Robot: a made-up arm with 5 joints.
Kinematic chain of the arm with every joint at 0, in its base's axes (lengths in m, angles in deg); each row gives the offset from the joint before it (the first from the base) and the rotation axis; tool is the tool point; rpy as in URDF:
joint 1: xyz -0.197 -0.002 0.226 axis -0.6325 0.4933 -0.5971
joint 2: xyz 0.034 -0.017 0 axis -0.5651 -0.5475 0.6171
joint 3: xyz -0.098 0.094 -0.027 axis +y
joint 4: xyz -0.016 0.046 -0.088 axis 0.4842 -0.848 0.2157
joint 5: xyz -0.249 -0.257 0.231 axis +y
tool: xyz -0.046 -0.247 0 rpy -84.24 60 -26.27
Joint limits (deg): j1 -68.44..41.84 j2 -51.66..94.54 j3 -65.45..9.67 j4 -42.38..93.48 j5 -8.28..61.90
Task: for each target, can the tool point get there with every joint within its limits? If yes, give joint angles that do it. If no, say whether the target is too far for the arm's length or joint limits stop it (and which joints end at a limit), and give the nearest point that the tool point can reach.
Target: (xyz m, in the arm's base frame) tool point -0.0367 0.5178 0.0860
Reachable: no: joint limits stop it (at a limit: joint 1, joint 4, joint 5) | nearest point 0.0133 0.3366 -0.1741 | short by 0.321 m
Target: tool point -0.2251 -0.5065 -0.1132
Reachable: yes | joints 20.68 4.06 -28.46 76.52 13.49
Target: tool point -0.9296 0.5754 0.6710
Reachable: no: too far | nearest point -0.5851 0.2939 0.4805 | short by 0.484 m
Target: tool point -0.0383 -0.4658 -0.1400
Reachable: yes | joints -29.01 25.25 -13.61 41.60 36.52
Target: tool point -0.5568 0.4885 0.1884
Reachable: no: joint limits stop it (at a limit: joint 1, joint 2, joint 3) | nearest point -0.6350 0.2745 0.3649 | short by 0.288 m
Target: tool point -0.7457 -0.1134 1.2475
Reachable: no: too far | nearest point -0.4733 -0.0395 0.6874 | short by 0.627 m
